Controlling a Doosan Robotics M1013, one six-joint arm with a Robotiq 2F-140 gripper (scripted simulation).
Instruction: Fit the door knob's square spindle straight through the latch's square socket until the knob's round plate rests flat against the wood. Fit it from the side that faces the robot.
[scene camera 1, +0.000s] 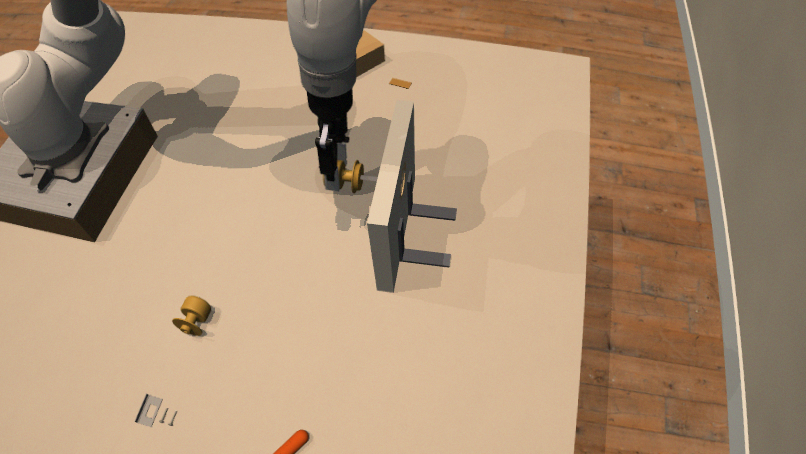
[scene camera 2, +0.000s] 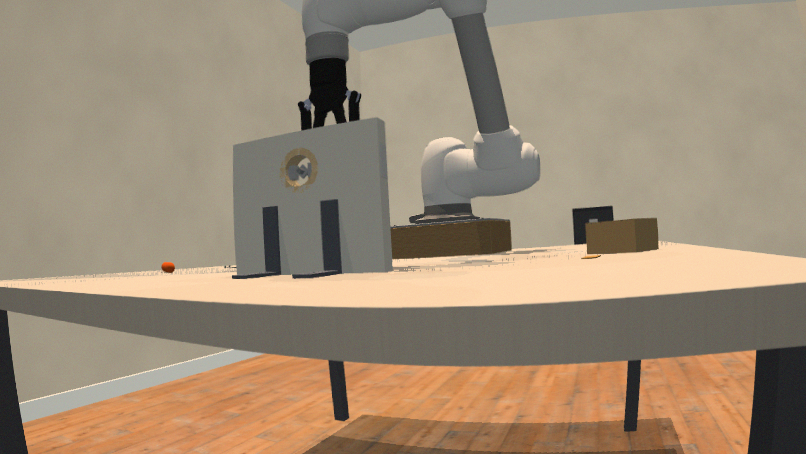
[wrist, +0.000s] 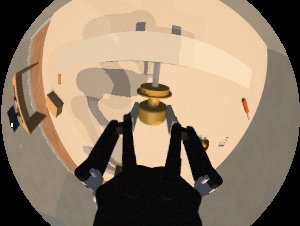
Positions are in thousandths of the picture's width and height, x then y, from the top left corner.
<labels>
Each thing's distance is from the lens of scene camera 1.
gripper (scene camera 1: 417, 389): 1.08 m
cardboard box (scene camera 1: 460, 116): 1.53 m
wooden door panel (scene camera 1: 484, 444): 0.94 m
The marked spots on the wooden door panel and the cardboard box are 0.68 m apart.
</labels>
